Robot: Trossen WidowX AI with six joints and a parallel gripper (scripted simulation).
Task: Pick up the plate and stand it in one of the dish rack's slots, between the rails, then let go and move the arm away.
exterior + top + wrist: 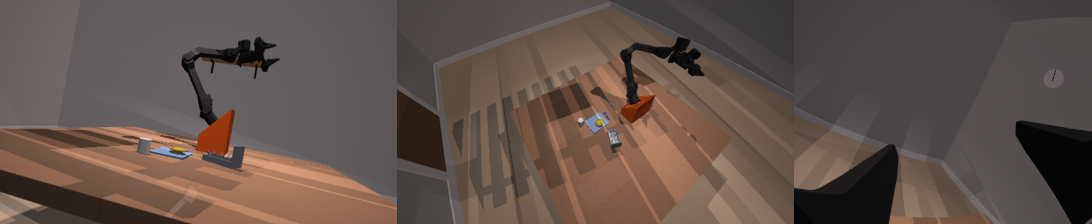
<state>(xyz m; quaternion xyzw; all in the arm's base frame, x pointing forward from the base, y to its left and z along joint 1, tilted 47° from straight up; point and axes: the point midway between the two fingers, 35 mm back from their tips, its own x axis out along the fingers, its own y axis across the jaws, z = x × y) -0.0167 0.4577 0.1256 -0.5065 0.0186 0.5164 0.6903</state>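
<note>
My gripper tip is now 34 cm short of the yellow plate, 38 cm to the left of it and 54 cm above it. Round my gripper tip: blue mat: 34 cm ahead, 40 cm to the right, 55 cm below; grey dish rack: 35 cm ahead, 20 cm to the right, 53 cm below; blue spoon: 24 cm ahead, 39 cm to the right, 55 cm below.
</note>
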